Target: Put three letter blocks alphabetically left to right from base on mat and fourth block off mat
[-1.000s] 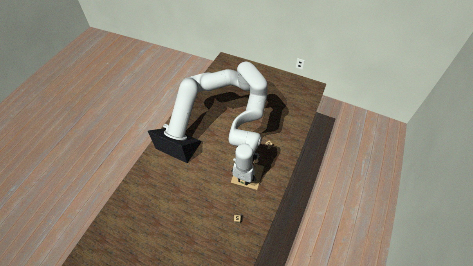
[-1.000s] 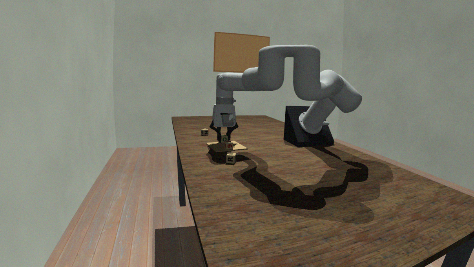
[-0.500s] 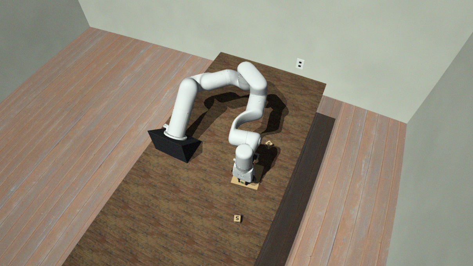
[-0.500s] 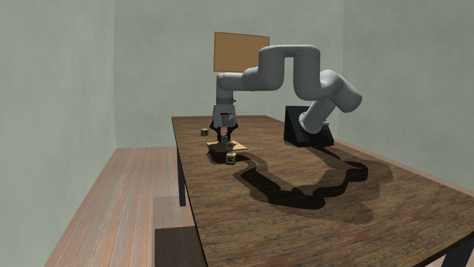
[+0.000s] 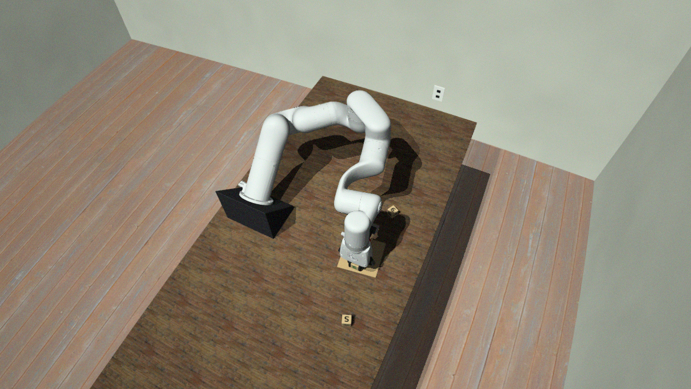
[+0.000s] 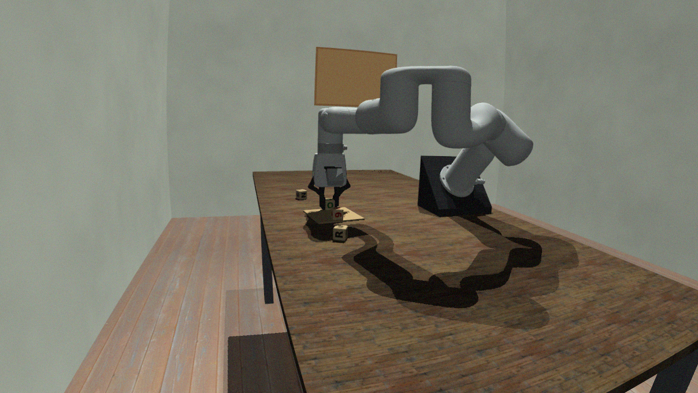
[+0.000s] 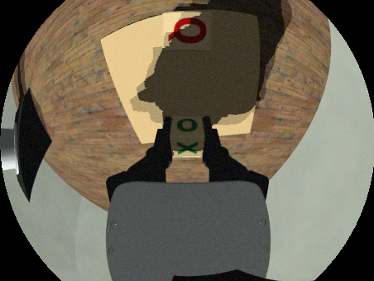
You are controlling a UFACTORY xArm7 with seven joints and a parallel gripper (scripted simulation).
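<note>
The tan mat lies 50 mm to the left of my hand and 30 mm below it. From my hand the other things lie so: S block: 70 mm ahead, 190 mm to the right, 10 mm below; red-marked block: 10 mm behind, 100 mm to the left, 10 mm below.
</note>
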